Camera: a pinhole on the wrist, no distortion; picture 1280 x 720 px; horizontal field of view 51.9 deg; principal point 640.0 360.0 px. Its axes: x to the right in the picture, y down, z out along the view. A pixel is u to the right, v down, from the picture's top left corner.
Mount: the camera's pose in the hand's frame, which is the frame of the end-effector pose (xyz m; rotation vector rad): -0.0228 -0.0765 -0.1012 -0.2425 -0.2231 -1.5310
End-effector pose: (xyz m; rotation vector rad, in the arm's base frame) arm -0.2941 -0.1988 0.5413 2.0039 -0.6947 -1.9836
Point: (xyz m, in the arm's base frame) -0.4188 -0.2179 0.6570
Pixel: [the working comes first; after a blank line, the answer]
In the camera's frame: -0.1008 -0.0641 0.2548

119.7 29.4
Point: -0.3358 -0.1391 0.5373
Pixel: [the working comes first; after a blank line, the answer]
In the camera's frame: 0.0157 -0.0031 0.1542

774.1 333.7
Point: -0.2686 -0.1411 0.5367
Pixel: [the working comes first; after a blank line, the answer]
In the camera's frame: 0.0054 -0.0030 0.0878

721.1 315.6
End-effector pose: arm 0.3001 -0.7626 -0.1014 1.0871 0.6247 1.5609
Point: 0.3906 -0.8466 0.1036
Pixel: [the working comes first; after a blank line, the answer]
In the camera's frame: -0.1357 0.0092 0.3395

114.5 395.6
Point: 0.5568 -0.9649 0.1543
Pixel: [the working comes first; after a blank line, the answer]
In the camera's frame: -0.0816 -0.0900 0.5168

432.4 131.0
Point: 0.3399 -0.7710 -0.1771
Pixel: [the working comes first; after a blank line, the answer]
In the camera's frame: 0.0333 -0.0109 0.0984

1085.1 214.1
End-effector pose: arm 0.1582 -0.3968 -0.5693 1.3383 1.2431 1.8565
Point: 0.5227 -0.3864 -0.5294
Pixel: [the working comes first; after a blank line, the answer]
In the camera's frame: -0.0065 -0.0891 0.4667

621.7 108.8
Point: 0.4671 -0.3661 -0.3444
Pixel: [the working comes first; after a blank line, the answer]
In the camera's frame: -0.1564 0.0330 0.4854

216.3 449.4
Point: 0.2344 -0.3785 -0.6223
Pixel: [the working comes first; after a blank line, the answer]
In the camera's frame: 0.0238 -0.0155 0.1744

819.7 243.1
